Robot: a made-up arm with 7 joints.
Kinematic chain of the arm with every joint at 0, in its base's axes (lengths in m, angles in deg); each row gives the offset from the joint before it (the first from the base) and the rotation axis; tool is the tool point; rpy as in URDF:
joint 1: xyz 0 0 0.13 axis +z
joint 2: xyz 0 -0.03 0.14 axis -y
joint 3: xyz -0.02 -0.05 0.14 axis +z
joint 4: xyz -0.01 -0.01 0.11 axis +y
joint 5: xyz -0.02 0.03 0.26 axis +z
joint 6: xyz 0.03 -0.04 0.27 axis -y
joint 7: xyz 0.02 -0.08 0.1 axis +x
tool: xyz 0.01 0 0 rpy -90 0 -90
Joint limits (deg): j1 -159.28..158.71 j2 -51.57..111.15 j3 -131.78..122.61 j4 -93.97..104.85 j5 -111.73..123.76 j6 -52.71..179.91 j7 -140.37..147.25
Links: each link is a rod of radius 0.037 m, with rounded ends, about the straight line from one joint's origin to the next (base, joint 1, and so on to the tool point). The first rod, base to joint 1, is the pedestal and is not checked.
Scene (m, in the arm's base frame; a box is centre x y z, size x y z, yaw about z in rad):
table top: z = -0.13
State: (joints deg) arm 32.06 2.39 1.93 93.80 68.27 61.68 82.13
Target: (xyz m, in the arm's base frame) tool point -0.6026 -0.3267 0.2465
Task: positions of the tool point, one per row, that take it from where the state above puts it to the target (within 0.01 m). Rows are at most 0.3 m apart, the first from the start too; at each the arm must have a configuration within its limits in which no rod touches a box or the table.
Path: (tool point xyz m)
1: 0.3862 0.3476 0.5652
2: 0.1539 0.4156 0.6737
3: -0.1089 0.3824 0.7269
4: -0.3519 0.2562 0.7078
5: -0.5305 0.0671 0.6123
6: -0.6164 -0.1423 0.4511
7: -0.6026 -0.3267 0.2465

